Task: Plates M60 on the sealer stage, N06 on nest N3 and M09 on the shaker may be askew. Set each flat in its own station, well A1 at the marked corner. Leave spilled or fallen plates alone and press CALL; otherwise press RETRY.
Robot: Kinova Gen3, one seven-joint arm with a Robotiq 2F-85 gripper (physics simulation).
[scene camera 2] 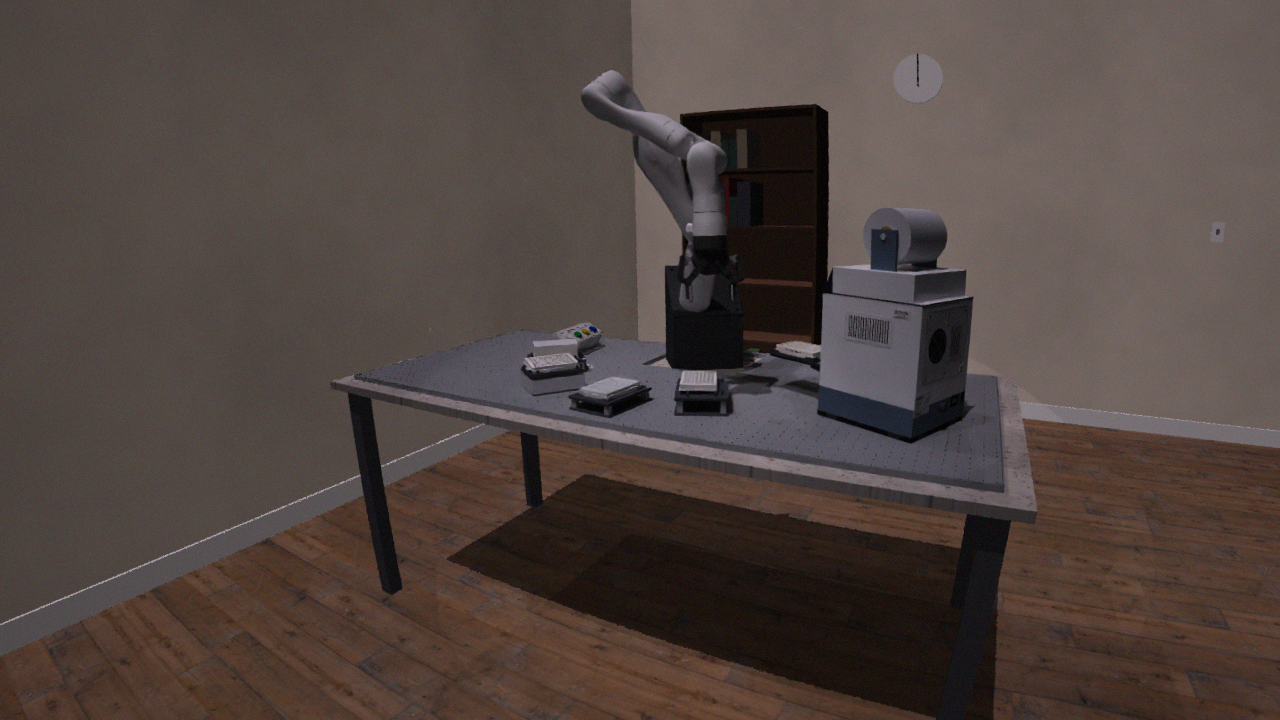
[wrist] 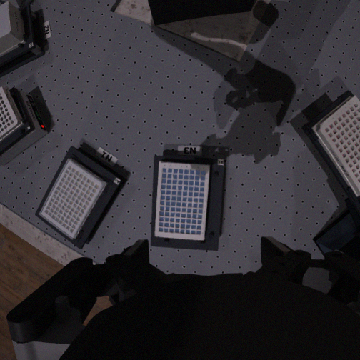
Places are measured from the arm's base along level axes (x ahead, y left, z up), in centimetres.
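Where they show: gripper, fingertip midpoint: [scene camera 2: 711, 301]; arm's base at its link origin: [scene camera 2: 694, 300].
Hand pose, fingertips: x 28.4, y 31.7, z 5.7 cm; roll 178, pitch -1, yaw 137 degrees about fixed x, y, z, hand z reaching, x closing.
Observation:
Each offset is from my fingertips to the top centre of the thing. "spot": to the spot under its first point.
Plate N06 {dx +1.1, dy -2.7, dz -17.9 cm} [scene camera 2: 699, 381] [wrist: 183, 200], with blue wells, lies on nest N3 {spot: dx +3.7, dy +0.5, dz -23.9 cm} [scene camera 2: 701, 407] [wrist: 215, 200]. In the wrist view it sits toward the nest's left side, with a wide dark strip bare at its right. Plate M60 {dx -23.7, dy +9.7, dz -12.7 cm} [scene camera 2: 798, 349] [wrist: 345, 137], with reddish wells, lies on the sealer stage, partly cut off in the wrist view. Plate M09 {dx +17.0, dy -40.0, dz -16.6 cm} [scene camera 2: 552, 362] [wrist: 7, 114] lies on the shaker {spot: dx +20.0, dy -35.0, dz -22.0 cm} [scene camera 2: 553, 384] [wrist: 30, 134], cut off at the wrist view's left edge. Whether these two sit flat is unclear. My gripper [scene camera 2: 710, 293] [wrist: 204, 250] is open and empty, high above the table.
A pale plate {dx +15.8, dy -17.3, dz -19.4 cm} [scene camera 2: 610, 387] [wrist: 75, 197] lies on nest N1, left of N3 in the wrist view. Nest N2's labware [wrist: 10, 27] shows at the upper left. The tall sealer {dx -20.3, dy +35.7, dz +21.2 cm} [scene camera 2: 895, 349] stands at the right. The button box {spot: dx -11.4, dy -65.5, dz -18.0 cm} [scene camera 2: 580, 335] is at the back left.

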